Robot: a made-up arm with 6 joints.
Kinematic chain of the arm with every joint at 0, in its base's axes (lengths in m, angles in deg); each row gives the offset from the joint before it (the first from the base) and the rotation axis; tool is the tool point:
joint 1: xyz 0 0 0.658 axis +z
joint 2: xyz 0.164 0 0 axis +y
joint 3: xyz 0 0 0.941 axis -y
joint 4: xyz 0 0 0.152 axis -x
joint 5: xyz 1.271 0 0 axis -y
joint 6: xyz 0.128 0 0 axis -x
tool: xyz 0 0 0
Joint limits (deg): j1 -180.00..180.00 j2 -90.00..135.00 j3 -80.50..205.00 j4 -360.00..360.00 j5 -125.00..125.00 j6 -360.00..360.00
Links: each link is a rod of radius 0.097 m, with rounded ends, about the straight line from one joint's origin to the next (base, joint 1, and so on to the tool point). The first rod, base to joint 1, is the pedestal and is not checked.
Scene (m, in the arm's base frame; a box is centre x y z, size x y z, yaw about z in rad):
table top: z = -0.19
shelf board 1: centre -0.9 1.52 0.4 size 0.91 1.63 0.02 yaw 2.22
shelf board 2: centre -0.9 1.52 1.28 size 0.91 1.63 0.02 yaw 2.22
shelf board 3: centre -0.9 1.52 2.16 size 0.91 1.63 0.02 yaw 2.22
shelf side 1: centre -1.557 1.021 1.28 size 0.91 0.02 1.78 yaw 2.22
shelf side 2: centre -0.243 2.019 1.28 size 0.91 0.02 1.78 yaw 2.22
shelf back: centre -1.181 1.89 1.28 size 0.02 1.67 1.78 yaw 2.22
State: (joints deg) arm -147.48 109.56 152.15 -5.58 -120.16 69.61
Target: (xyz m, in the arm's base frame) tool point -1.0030 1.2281 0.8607
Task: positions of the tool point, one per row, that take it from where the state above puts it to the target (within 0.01 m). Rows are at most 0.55 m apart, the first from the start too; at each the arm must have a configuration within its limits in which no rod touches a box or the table.
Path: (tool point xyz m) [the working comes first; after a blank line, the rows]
Joints at the target: -50.93 -40.65 162.35 2.16 -101.24 69.61
Straight joint move there: touches shelf board 2.

1: -1.2932 -0.9968 1.6413
2: -0.9209 -0.8346 1.9769
3: -0.5437 -0.5643 2.1712
4: -0.2130 -0.2202 2.2129
5: 0.0344 0.1511 2.1075
6: 0.1794 0.4962 1.8761
7: 0.2231 0.7662 1.5520
8: 0.1841 0.9234 1.1784
9: 0.0940 0.9494 0.8007
10: -0.1037 1.1255 0.8373
11: -0.3666 1.2427 0.8601
12: -0.6745 1.2812 0.8680
13: -1.0030 1.2281 0.8606

